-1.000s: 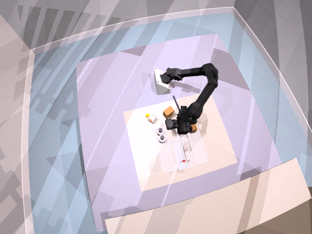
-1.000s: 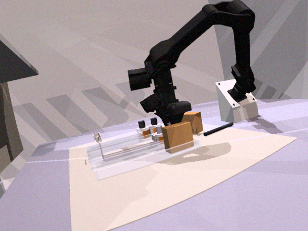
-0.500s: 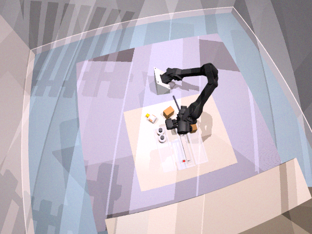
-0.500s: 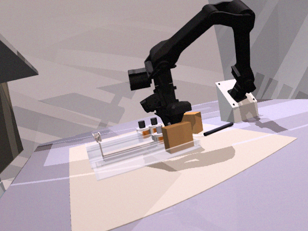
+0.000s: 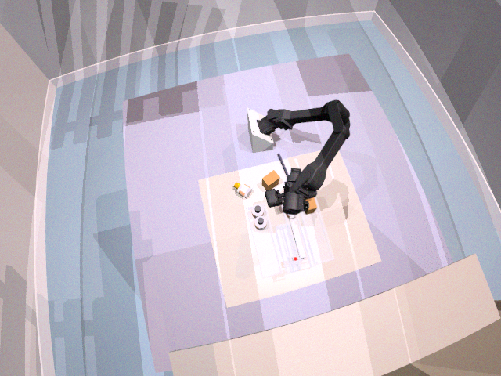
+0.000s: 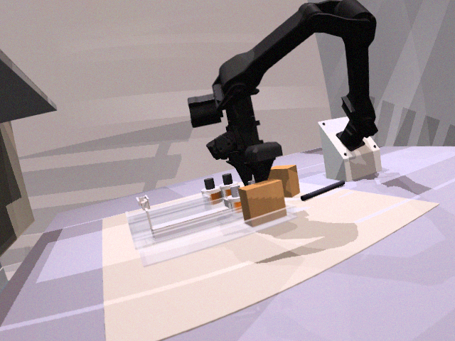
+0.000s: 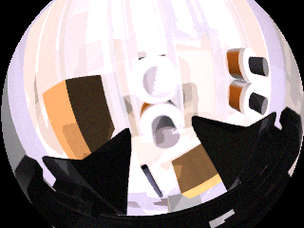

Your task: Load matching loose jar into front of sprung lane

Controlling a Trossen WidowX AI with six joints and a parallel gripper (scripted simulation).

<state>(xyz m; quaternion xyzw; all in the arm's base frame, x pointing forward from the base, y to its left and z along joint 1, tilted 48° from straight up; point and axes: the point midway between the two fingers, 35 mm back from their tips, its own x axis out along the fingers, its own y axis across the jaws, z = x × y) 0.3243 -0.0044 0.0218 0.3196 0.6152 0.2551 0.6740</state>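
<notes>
The black rod lies 160 mm behind my gripper tip, 40 mm to the left of it and 40 mm below it. From my gripper tip the other things lie so: pusher plate 150 mm ahead, 40 mm to the right, 10 mm above.
</notes>
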